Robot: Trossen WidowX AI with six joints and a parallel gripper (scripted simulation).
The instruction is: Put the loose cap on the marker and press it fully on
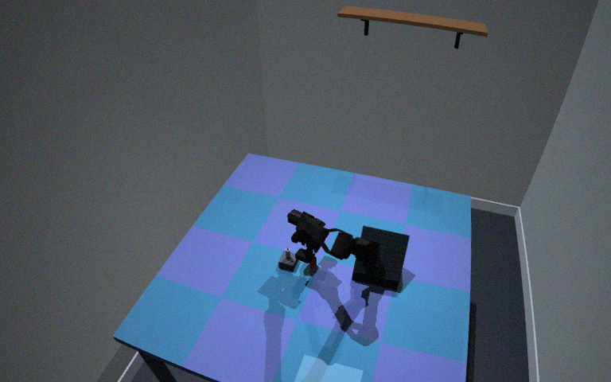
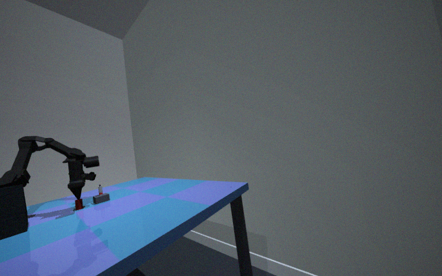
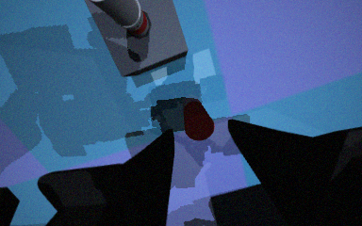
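Right now my gripper tip is 30 mm above the red cap. Round my gripper tip: holder block: 100 mm ahead, 10 mm to the left, 40 mm below.
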